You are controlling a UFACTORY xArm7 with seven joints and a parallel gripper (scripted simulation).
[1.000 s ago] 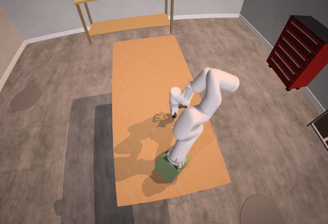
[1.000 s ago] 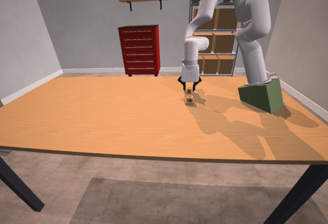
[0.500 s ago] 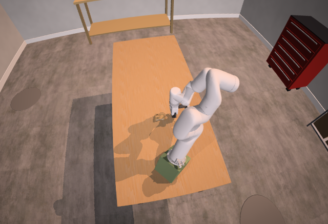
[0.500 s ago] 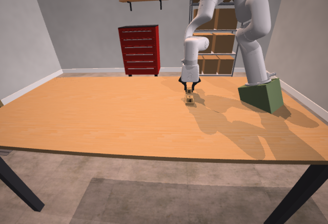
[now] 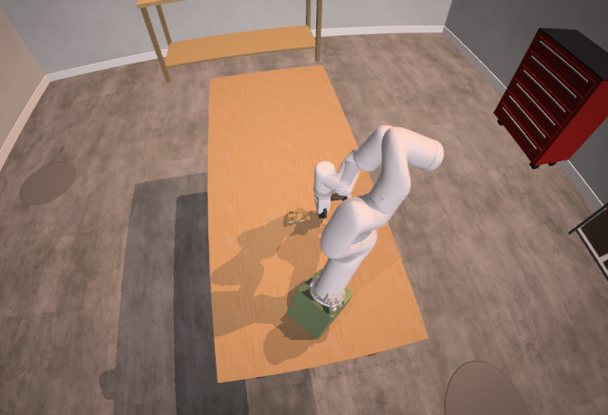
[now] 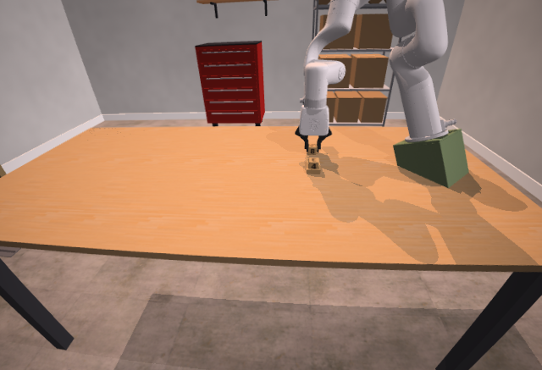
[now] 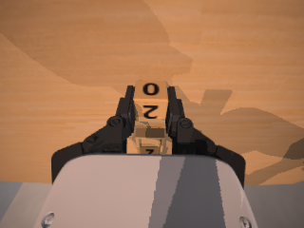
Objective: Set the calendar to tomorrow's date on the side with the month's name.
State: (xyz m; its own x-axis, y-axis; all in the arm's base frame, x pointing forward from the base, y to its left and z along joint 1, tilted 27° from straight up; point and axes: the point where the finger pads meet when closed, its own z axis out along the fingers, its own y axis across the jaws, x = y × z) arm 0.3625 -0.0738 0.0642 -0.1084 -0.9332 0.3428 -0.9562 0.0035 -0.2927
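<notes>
My hand is 10 mm short of the digit cube and 130 mm to the right of it. From my hand the other things lie so: wooden tray: 10 mm ahead, 110 mm to the left, 20 mm below.
</notes>
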